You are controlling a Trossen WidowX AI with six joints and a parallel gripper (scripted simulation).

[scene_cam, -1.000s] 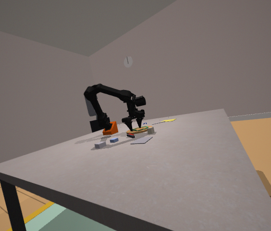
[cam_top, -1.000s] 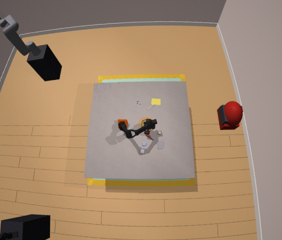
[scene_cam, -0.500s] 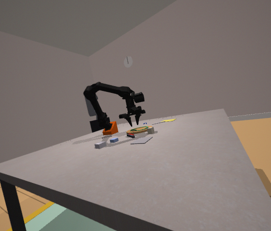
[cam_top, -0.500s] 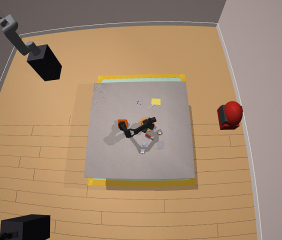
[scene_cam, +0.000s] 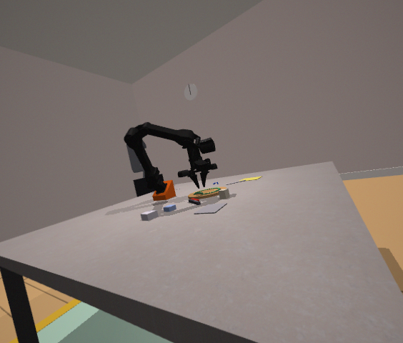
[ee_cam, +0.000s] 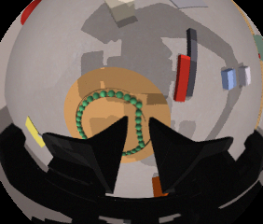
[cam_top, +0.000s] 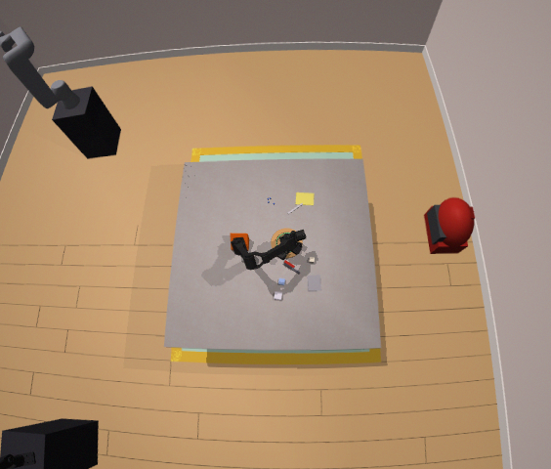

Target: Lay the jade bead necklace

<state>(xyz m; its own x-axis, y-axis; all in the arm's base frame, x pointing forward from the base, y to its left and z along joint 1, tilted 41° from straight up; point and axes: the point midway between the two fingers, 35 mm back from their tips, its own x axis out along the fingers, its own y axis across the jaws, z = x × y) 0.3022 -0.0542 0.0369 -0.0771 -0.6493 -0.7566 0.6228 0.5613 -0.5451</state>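
The round wooden bead board lies 10 mm behind my gripper tip, 60 mm to the left of it and 30 mm below it. Round my gripper tip: beige cube: 140 mm ahead, 70 mm to the right, 30 mm below; red-handled tool: 10 mm ahead, 100 mm to the right, 40 mm below; blue block: 50 mm behind, 190 mm to the right, 30 mm below.
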